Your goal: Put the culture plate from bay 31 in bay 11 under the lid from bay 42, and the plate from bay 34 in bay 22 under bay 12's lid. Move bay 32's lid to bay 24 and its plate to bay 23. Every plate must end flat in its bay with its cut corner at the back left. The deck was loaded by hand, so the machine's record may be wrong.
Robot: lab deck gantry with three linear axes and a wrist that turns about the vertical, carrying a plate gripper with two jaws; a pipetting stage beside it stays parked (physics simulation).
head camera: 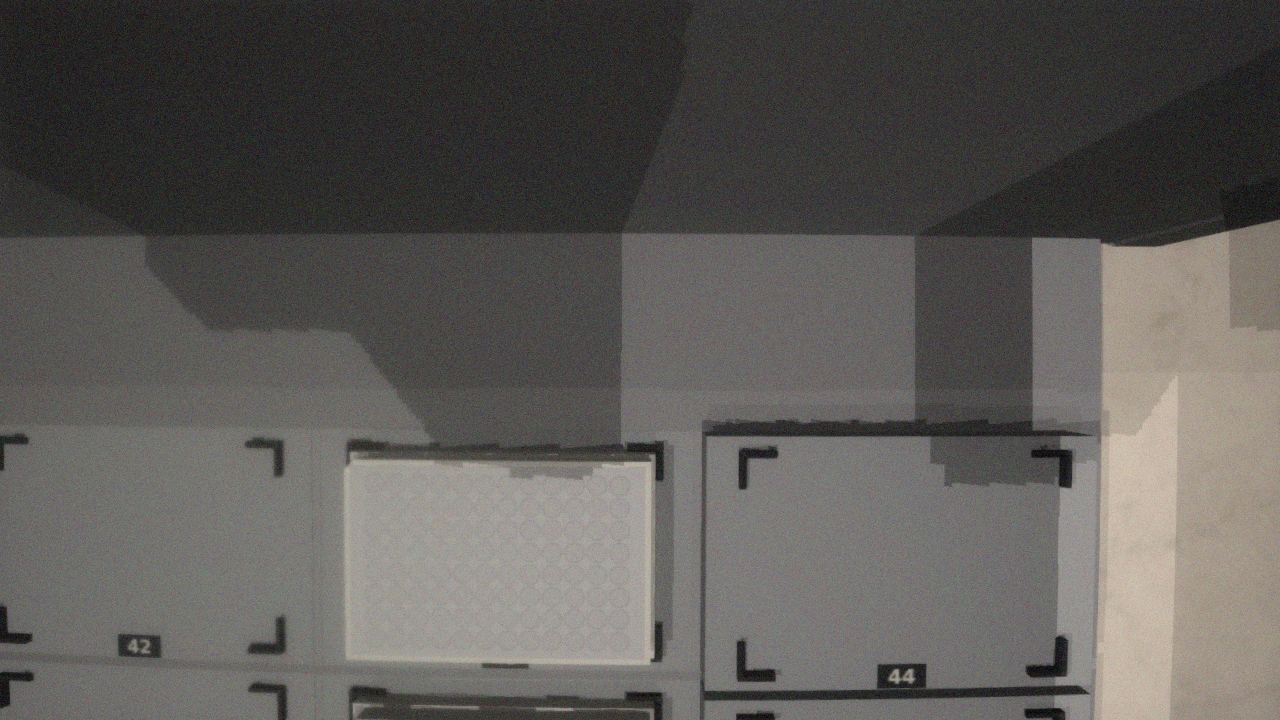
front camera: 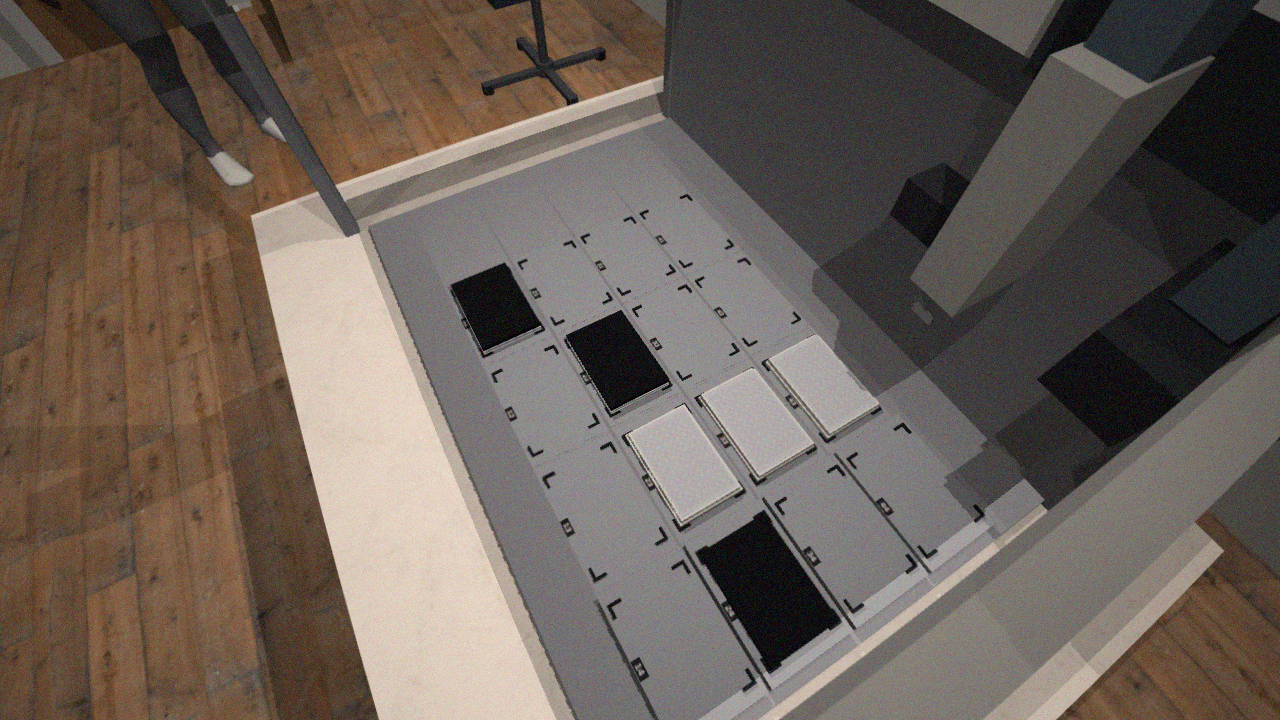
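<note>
A black lid lies on a pale-edged plate in bay 11. Another black lid tops a pale-edged plate in bay 22. A white plate lies in bay 23, a second white plate in bay 33 and a third white plate, with faint round wells, in bay 43. A flat black lid lies in bay 24. No plate or lid shows in bays 12, 31, 32, 34 and 42. The cut corners are too small to tell. The gripper's jaws do not show in either view.
A beige column stands at the right over the dark back area. A pale rim bounds the deck. Labels 42 and 44 show in the head view. Shadows lie across the deck's back.
</note>
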